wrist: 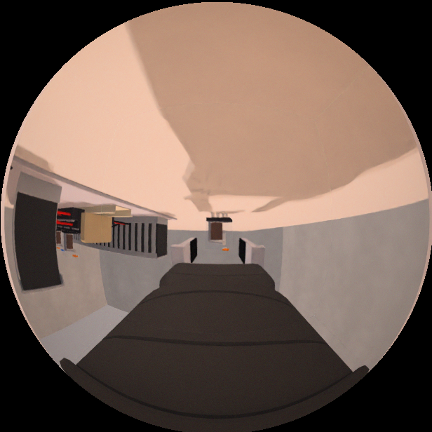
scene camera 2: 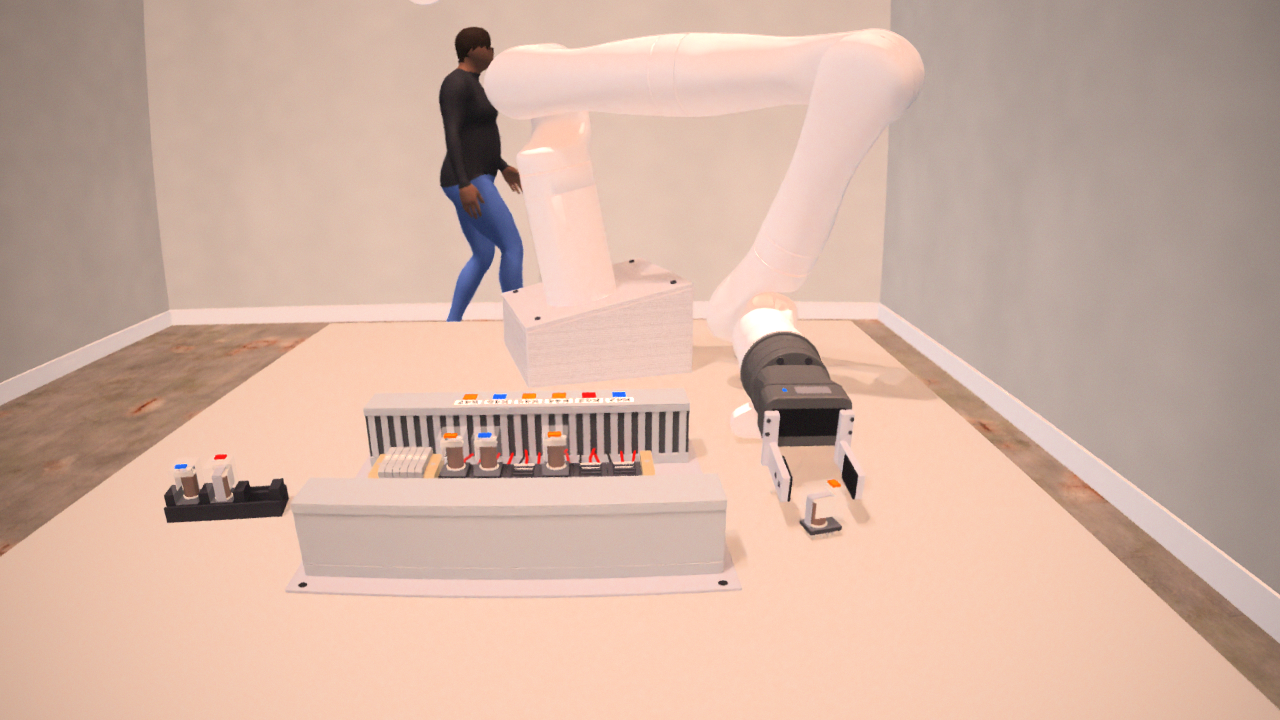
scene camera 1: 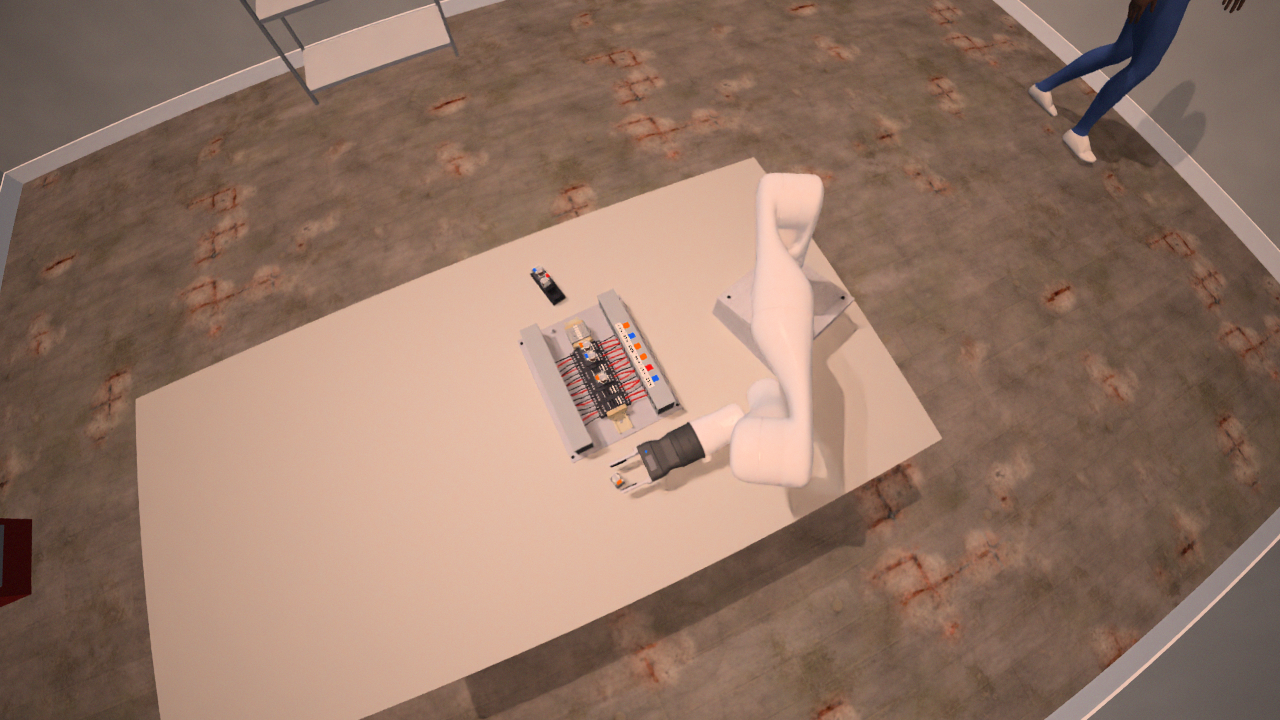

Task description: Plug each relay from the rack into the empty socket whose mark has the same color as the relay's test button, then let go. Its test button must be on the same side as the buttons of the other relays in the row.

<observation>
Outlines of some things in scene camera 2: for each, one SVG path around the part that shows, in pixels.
My gripper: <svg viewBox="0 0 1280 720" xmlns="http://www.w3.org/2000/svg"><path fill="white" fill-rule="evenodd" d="M764 340L752 350L746 360L744 383L753 407L758 414L757 426L762 437L760 462L762 466L768 466L780 502L790 502L793 477L784 456L781 456L778 447L835 446L833 460L842 473L841 478L853 500L862 499L866 475L850 449L855 420L851 399L842 386L830 379L827 368L815 350L806 341L790 335L779 335Z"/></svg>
An orange-button relay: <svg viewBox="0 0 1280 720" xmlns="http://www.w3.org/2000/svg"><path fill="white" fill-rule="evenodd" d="M835 478L803 483L799 524L814 540L816 535L822 539L823 534L825 534L829 538L830 534L834 537L835 531L842 530L847 489Z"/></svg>
</observation>
